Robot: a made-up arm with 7 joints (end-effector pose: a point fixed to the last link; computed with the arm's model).
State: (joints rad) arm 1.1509 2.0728 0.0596 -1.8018 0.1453 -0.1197 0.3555
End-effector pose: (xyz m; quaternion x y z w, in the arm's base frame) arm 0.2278 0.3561 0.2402 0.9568 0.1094 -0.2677 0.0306
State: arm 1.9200 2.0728 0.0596 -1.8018 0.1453 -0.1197 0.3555
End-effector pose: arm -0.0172 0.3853 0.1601 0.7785 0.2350 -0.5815 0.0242
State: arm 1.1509 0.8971 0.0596 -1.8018 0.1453 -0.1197 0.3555
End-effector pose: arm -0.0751 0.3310 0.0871 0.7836 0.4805 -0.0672 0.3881
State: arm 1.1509 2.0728 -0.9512 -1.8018 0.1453 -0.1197 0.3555
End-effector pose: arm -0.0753 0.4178 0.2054 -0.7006 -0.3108 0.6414 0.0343
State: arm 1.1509 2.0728 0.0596 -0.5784 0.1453 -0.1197 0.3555
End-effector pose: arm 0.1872 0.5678 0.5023 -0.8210 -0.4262 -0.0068 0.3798
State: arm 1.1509 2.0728 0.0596 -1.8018 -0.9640 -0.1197 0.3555
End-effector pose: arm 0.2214 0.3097 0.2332 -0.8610 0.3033 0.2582 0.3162
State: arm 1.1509 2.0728 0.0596 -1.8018 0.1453 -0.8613 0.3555
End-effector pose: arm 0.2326 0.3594 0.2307 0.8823 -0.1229 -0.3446 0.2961
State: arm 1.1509 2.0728 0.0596 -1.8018 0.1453 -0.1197 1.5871
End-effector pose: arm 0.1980 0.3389 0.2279 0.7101 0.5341 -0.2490 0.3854
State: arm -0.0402 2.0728 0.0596 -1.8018 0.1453 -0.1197 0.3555
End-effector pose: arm 0.3260 0.2278 0.5928 0.9542 -0.1091 0.2768 0.0316
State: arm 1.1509 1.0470 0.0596 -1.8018 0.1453 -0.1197 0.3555
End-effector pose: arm -0.0440 0.3553 0.1107 0.8225 0.4399 -0.0956 0.3476
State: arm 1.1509 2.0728 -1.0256 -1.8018 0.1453 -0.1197 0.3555
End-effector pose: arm -0.0975 0.4173 0.2143 -0.6737 -0.3231 0.6635 0.0390
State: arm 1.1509 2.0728 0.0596 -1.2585 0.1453 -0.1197 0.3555
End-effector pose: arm 0.2346 0.4876 0.3286 -0.9393 -0.2627 0.1523 0.1597
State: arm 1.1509 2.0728 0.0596 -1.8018 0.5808 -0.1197 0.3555
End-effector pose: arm 0.2175 0.3723 0.2368 0.9146 0.2694 -0.2489 0.1703
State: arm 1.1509 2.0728 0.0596 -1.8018 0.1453 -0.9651 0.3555
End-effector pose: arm 0.2332 0.3592 0.2293 0.8619 -0.1548 -0.3518 0.3309
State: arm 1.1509 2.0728 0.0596 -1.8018 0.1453 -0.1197 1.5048
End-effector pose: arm 0.1992 0.3412 0.2283 0.7364 0.5104 -0.2534 0.3648
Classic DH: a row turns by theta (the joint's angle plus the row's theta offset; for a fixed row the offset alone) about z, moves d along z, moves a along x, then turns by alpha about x. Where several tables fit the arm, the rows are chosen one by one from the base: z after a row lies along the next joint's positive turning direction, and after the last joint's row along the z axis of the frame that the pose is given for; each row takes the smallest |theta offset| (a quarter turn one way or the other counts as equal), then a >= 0, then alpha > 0; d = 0 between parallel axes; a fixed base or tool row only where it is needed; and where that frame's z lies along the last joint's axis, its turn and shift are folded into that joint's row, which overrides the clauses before.
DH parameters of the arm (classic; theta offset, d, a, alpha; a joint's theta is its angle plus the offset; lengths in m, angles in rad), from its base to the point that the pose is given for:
base (fixed): 0 0.3873 0 -1.2217
joint 1: 1.5708 -0.0025 0.0068 1.5708
joint 2: 1.2217 0.02 -0.02 -1.5708
joint 3: -1.5708 -0.32 0.02 -1.5708
joint 4: 0 0.03 -0.02 1.5708
joint 5: 0 -0.3 -0.01 -1.5708
joint 6: 0 0.04 0.02 1.5708
joint 7: -0.0796 0.0045 -0.0307 2.1953
tool (fixed): -1.7293 -0.0093 0 0

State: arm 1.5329 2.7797 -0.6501 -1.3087 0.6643 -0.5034 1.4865
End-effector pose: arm 0.2167 0.4689 0.2786 -0.6441 -0.6914 0.3263 0.0245
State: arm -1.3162 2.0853 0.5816 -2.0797 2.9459 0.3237 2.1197
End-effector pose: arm -0.1202 0.0642 0.7276 0.1221 0.0872 -0.7537 0.6399
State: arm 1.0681 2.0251 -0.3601 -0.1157 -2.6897 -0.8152 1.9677
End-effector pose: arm 0.0694 0.5680 0.5579 -0.0764 -0.4368 0.4350 0.7837
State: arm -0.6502 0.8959 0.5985 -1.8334 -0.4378 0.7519 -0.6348
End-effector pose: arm 0.2304 0.2744 0.5494 -0.6533 -0.4225 -0.6269 0.0403
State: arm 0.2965 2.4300 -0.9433 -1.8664 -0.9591 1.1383 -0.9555
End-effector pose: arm 0.2087 0.3192 0.3155 -0.1628 0.2652 0.0645 0.9481
